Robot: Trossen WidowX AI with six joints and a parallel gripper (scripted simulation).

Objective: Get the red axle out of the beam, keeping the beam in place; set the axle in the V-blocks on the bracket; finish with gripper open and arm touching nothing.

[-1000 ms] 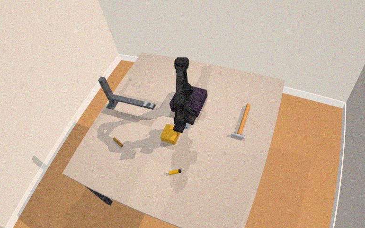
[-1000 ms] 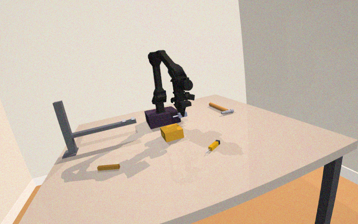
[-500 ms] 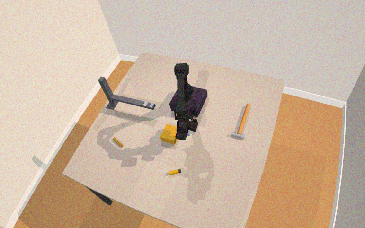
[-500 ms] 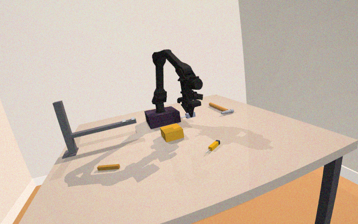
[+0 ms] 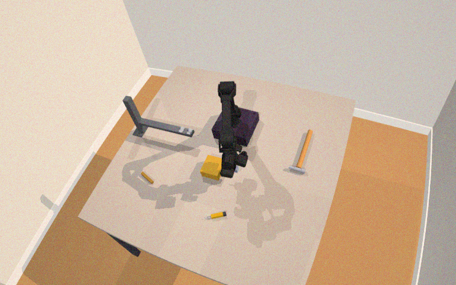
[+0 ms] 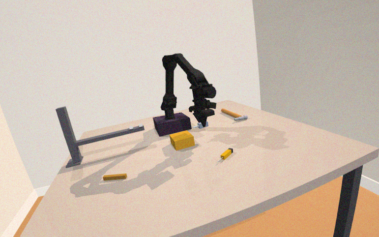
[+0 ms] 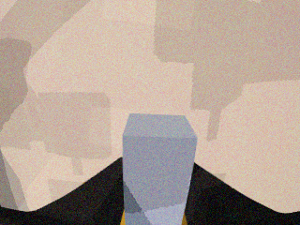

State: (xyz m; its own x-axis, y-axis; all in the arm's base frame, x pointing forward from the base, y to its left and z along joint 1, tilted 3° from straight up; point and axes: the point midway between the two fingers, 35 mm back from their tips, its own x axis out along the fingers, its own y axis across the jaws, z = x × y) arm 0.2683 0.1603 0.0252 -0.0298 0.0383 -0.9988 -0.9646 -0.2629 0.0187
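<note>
My gripper tip is 2 cm short of the yellow beam block, 12 cm to the left of it and 5 cm above it. From my gripper tip the other things lie so: small yellow screwdriver 25 cm ahead, 4 cm to the left, 6 cm below; short bar 24 cm ahead, 43 cm to the right, 6 cm below.
</note>
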